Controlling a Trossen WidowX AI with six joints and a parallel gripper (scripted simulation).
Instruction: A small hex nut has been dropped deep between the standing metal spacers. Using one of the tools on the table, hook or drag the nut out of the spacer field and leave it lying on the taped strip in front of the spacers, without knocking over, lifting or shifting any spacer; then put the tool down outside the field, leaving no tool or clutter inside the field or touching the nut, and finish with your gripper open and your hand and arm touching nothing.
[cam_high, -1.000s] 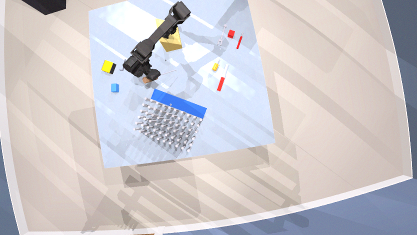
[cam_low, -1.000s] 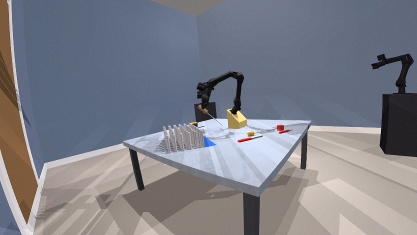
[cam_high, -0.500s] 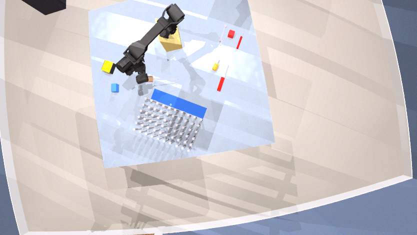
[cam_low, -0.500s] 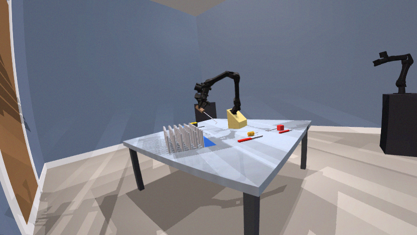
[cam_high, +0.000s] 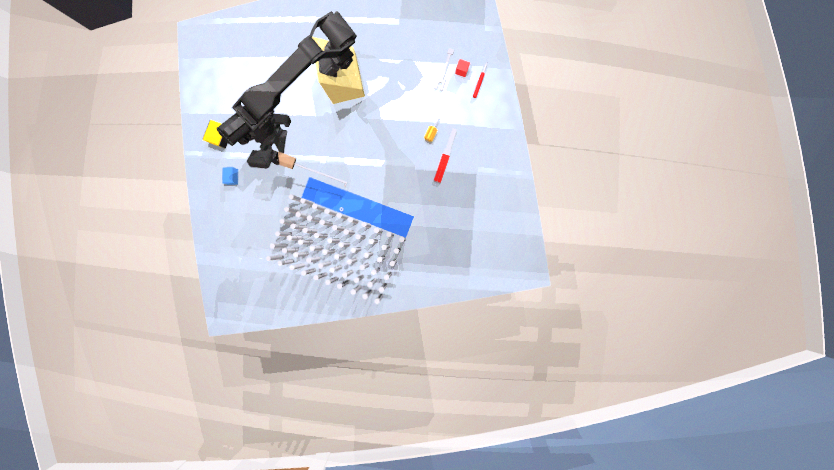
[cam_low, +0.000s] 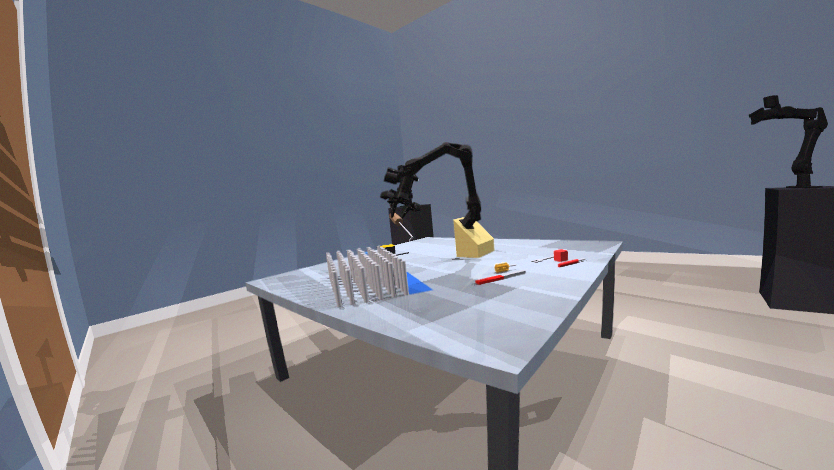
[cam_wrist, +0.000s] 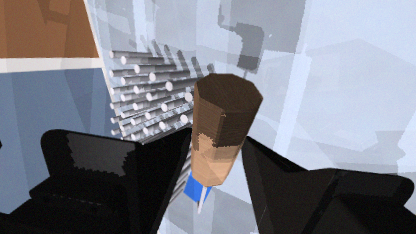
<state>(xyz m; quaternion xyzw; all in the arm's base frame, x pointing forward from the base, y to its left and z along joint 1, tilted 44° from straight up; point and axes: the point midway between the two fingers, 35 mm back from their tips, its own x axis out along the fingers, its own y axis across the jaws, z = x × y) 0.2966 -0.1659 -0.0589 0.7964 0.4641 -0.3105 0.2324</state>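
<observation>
Now: the wooden-handled tool 90 mm to the left of my gripper tip, 50 mm ahead of it and 30 mm below it. The rest, counted from my gripper tip: yellow-black block 320 mm to the right, 200 mm behind, 190 mm below; then blue taped strip 210 mm below, 180 mm to the left, 150 mm ahead; then blue cube 280 mm to the right, 190 mm below, 30 mm behind.
</observation>
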